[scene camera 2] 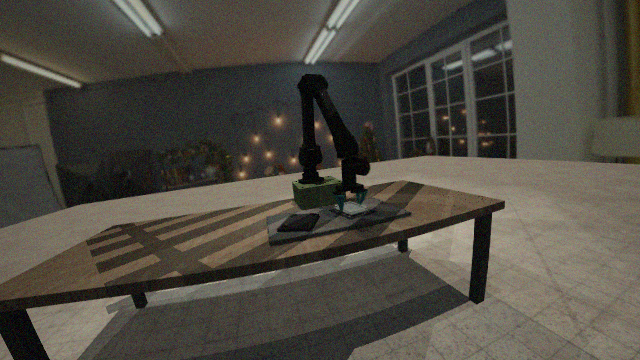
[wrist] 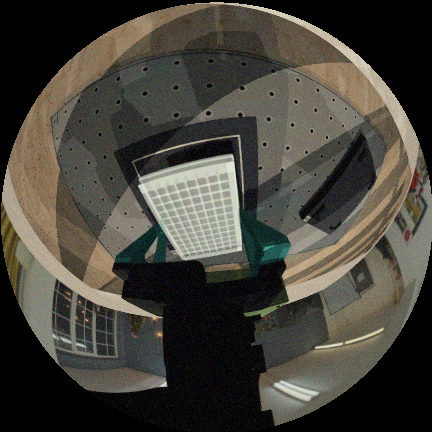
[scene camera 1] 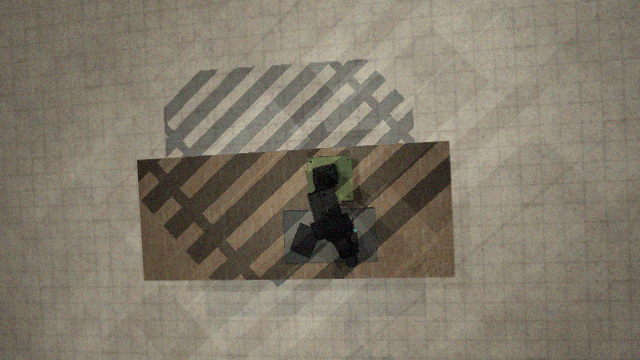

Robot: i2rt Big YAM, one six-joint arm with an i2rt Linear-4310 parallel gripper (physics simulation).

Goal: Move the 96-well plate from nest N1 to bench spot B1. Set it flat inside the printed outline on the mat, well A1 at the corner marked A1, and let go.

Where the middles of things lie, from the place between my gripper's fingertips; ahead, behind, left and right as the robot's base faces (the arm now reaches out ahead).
Right now my hand is 10 mm short of the dark printed rectangle with white outline (wrist: 238,135) and 10 mm above it. The rest, counted from my hand: white well plate (wrist: 195,203) (10 mm above).
